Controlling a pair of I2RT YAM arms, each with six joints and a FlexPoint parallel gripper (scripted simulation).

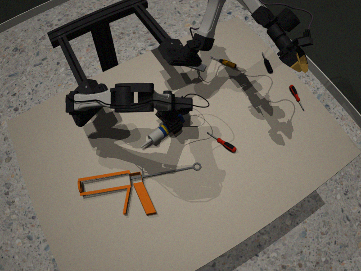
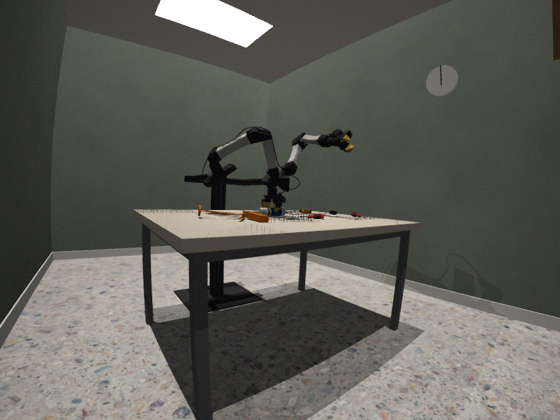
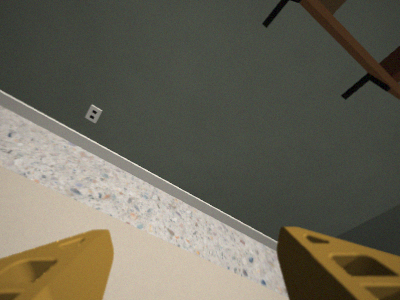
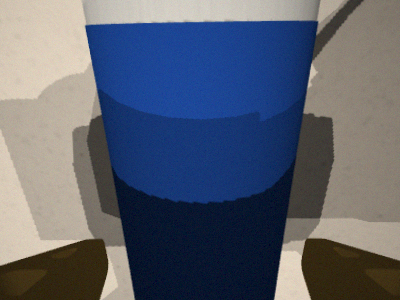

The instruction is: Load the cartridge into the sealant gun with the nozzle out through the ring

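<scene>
My right hand is 2 cm to the left of the cartridge and 1 cm above it. From my right hand the other things lie so: thumb plate: 14 cm ahead, 22 cm to the right, 2 cm below; then plunger rod: 18 cm ahead, 13 cm to the right, 2 cm below; then green-handled tool: 30 cm behind, 29 cm to the left, 3 cm below.
</scene>
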